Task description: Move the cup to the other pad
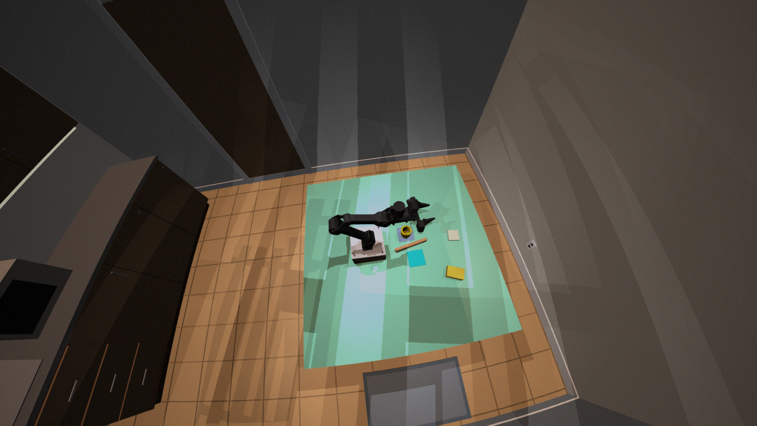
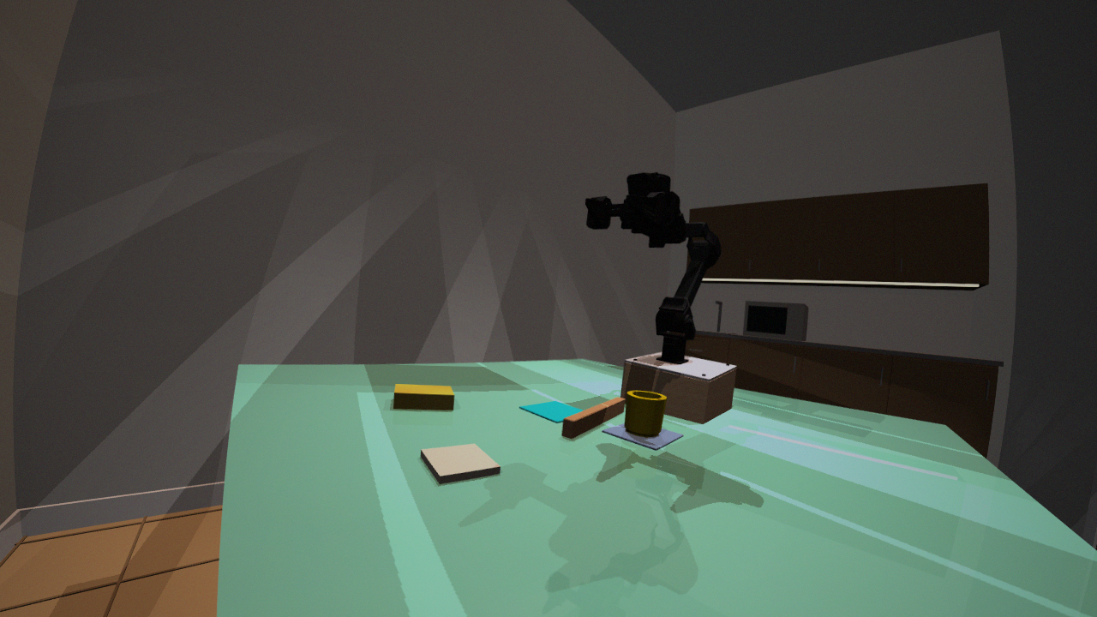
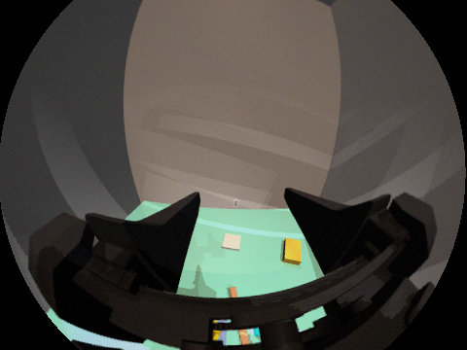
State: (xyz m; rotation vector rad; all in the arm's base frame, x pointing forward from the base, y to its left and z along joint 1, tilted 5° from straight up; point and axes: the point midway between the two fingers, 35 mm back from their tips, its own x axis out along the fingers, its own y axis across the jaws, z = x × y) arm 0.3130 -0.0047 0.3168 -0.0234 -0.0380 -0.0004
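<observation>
Now: the yellow cup 370 mm below my gripper tip, 100 mm behind it and 60 mm to the left of it. Round my gripper tip: grey-blue pad 410 mm below, 90 mm behind, 70 mm to the left; then teal pad 410 mm below, 120 mm to the right, 70 mm behind; then wooden bar 400 mm below, 80 mm behind, 30 mm to the right.
</observation>
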